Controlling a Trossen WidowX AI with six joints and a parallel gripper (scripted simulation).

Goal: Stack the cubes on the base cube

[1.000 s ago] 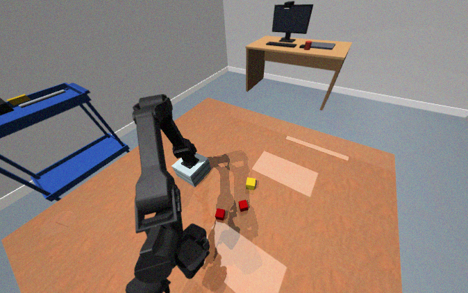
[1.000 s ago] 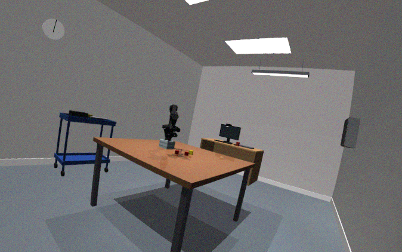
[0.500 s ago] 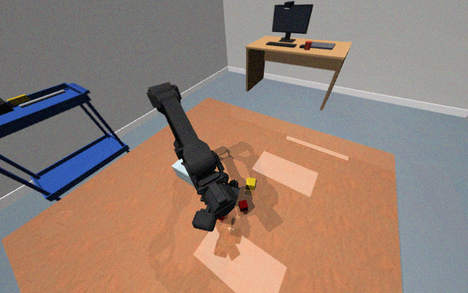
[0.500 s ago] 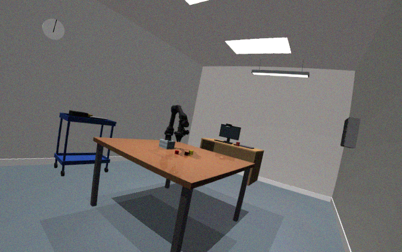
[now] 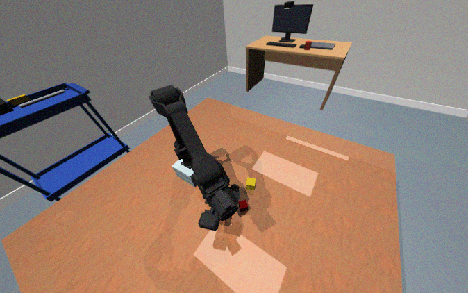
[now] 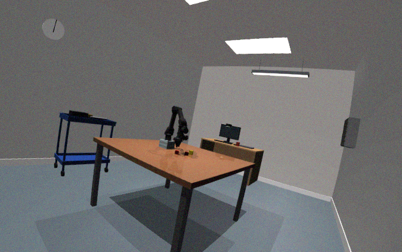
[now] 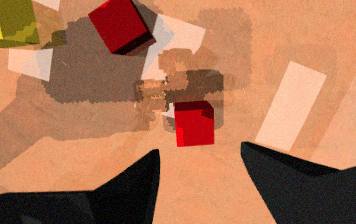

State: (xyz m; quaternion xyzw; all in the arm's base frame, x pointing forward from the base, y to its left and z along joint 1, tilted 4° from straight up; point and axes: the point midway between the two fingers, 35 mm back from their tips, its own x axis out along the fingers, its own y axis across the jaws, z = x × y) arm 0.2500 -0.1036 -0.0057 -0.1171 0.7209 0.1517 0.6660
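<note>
The yellow cube is 40 mm ahead of my gripper tip, 190 mm to the left of it and 50 mm below it.
</note>
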